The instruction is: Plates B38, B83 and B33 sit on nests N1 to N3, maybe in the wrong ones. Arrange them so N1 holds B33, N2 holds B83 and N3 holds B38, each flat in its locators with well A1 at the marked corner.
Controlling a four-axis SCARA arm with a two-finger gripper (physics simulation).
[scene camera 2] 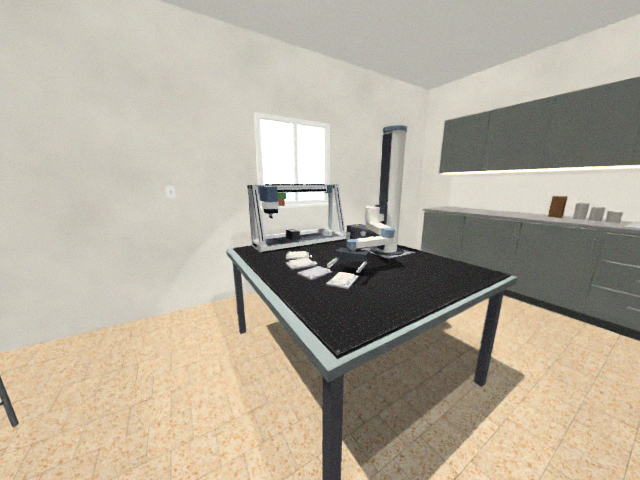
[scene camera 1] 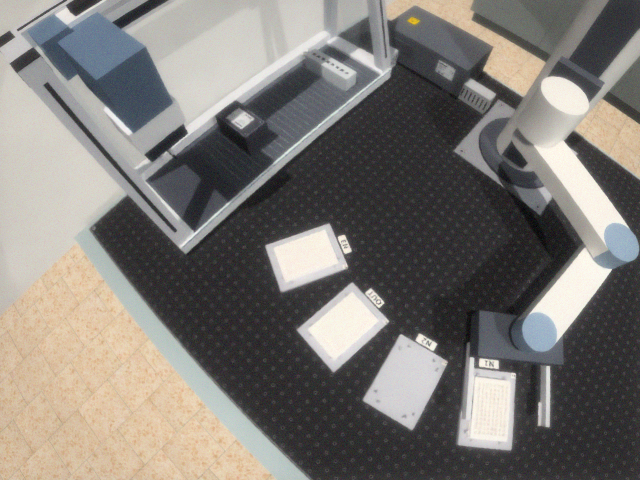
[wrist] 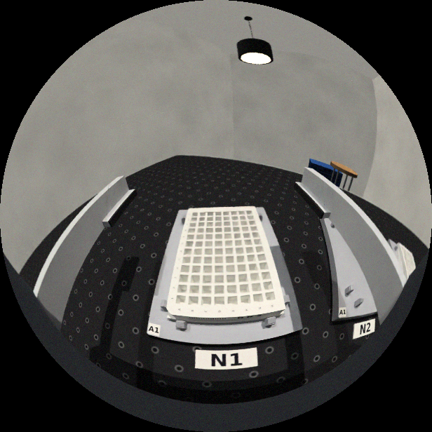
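Where they show: gripper, fingertip midpoint: (scene camera 2: 342,268) (scene camera 1: 506,423); arm's base at its link origin: (scene camera 2: 386,252) (scene camera 1: 517,154).
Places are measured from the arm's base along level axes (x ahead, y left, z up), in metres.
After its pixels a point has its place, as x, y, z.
Note:
My gripper (scene camera 1: 504,419) @[0.665, 0.308, 0.095] (scene camera 2: 343,269) @[0.665, 0.308, 0.095] (wrist: 213,175) is open and empty, its fingers high on either side of nest N1. A white plate (scene camera 1: 490,408) @[0.649, 0.289, 0.038] (scene camera 2: 343,279) @[0.665, 0.317, 0.037] (wrist: 225,255) lies on N1 (scene camera 1: 466,438) @[0.725, 0.288, 0.030] (wrist: 225,334), apparently flat between its locators. N1's A1 label is at the near left in the wrist view. Nest N2 (scene camera 1: 405,382) @[0.722, 0.115, 0.025] (scene camera 2: 314,272) @[0.726, 0.124, 0.025] (wrist: 345,280) is bare, its locator pegs showing. A second plate (scene camera 1: 343,324) @[0.718, -0.065, 0.038] (scene camera 2: 300,263) @[0.740, -0.025, 0.038] lies on the OUT nest (scene camera 1: 309,329) @[0.775, -0.110, 0.039], a third (scene camera 1: 305,255) @[0.659, -0.232, 0.037] (scene camera 2: 297,254) @[0.666, -0.215, 0.035] on N3 (scene camera 1: 275,273) @[0.734, -0.256, 0.025]. Plate codes and well A1 are not readable.
A gantry frame (scene camera 1: 289,175) (scene camera 2: 251,217) with a blue head (scene camera 1: 111,67) @[0.752, -0.469, 0.501] (scene camera 2: 268,193) @[0.767, -0.465, 0.453] stands at the table's far side, holding a black box (scene camera 1: 241,124) @[0.541, -0.556, 0.133]. A dark grey case (scene camera 1: 439,49) @[-0.055, -0.361, 0.128] is near the arm's base plate (scene camera 1: 473,139) @[0.067, -0.126, 0.013]. The OUT nest lies between N2 and N3.

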